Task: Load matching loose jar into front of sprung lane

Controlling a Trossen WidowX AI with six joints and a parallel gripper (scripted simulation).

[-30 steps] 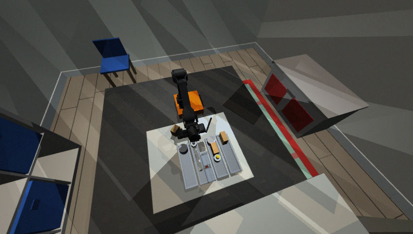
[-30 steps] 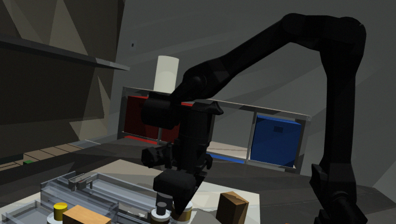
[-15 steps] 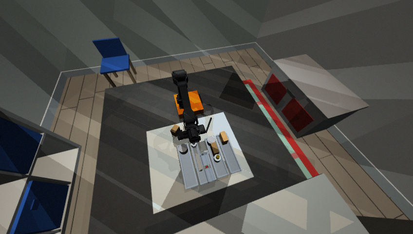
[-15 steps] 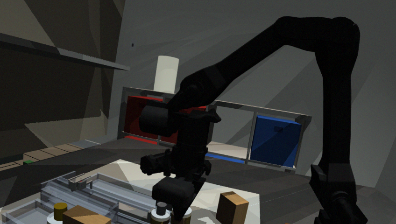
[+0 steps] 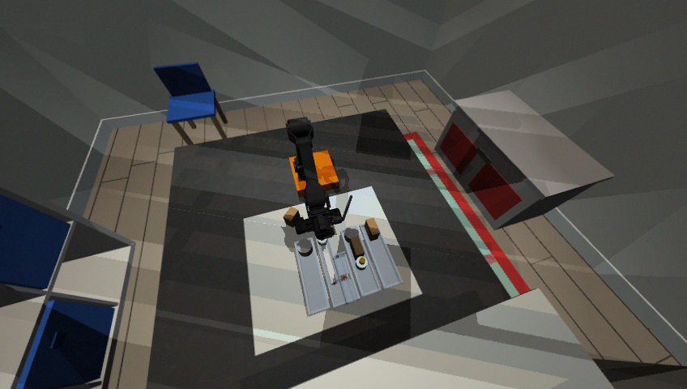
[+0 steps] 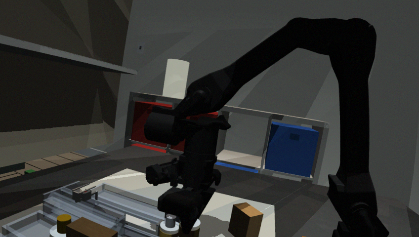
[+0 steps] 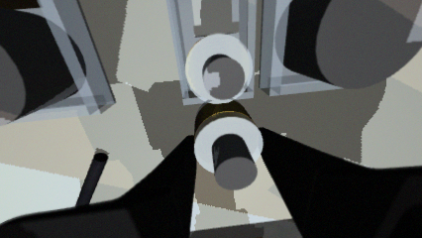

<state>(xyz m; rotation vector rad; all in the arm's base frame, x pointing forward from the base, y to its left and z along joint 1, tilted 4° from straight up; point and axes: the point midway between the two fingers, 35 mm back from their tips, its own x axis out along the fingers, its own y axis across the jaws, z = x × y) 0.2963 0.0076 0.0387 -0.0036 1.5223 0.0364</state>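
Now: the sprung lane 190 mm ahead of my gripper tip, 30 mm to the left of it and 30 mm below it. Also, from my gripper tip: black rod 100 mm behind, 150 mm to the left, 40 mm below; then red mark 230 mm ahead, 40 mm to the left, 20 mm above.
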